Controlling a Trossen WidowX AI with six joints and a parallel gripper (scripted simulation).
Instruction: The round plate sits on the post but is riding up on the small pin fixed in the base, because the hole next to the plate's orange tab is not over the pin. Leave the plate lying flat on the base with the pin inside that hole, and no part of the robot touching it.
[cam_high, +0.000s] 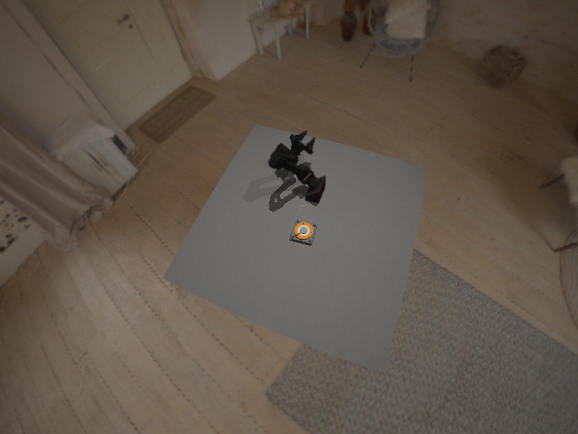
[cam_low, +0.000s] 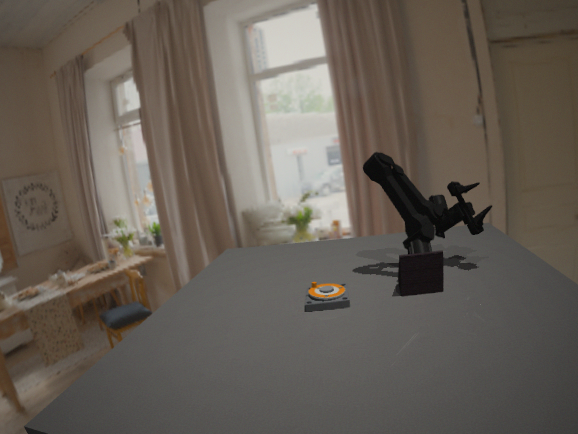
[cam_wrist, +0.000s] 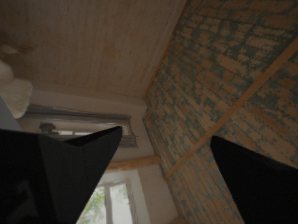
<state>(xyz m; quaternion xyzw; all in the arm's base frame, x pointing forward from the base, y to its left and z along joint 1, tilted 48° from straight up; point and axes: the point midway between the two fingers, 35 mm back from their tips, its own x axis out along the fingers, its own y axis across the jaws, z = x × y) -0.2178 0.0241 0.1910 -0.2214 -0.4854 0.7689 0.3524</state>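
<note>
My gripper tip is now 55 cm short of the round plate, 20 cm above it and 11 cm to the right of it.
</note>
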